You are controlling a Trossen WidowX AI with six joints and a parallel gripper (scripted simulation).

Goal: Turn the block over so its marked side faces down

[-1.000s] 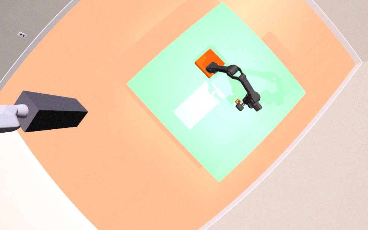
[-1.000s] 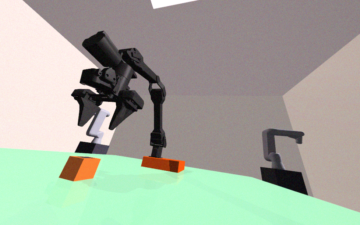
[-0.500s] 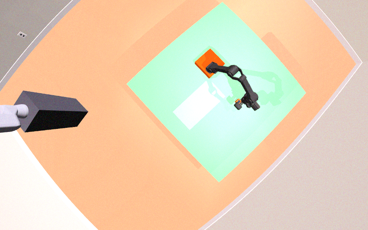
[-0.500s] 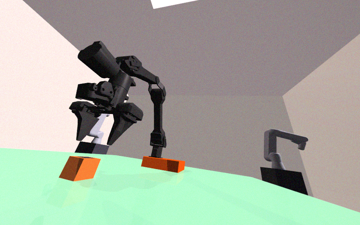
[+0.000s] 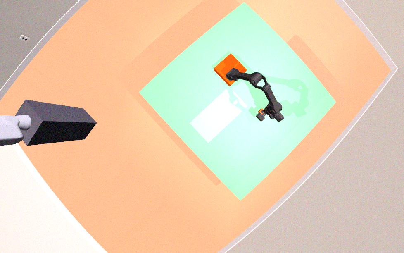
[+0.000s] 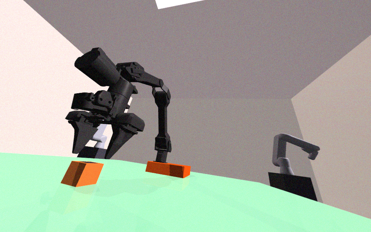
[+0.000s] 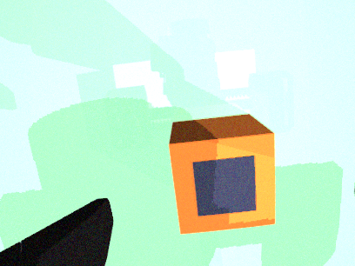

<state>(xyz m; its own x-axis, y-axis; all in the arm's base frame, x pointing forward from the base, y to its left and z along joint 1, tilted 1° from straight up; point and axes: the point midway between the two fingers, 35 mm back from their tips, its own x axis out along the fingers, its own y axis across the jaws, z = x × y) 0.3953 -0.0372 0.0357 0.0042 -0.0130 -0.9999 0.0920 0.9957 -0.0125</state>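
The orange block lies 2 cm below my gripper tip.
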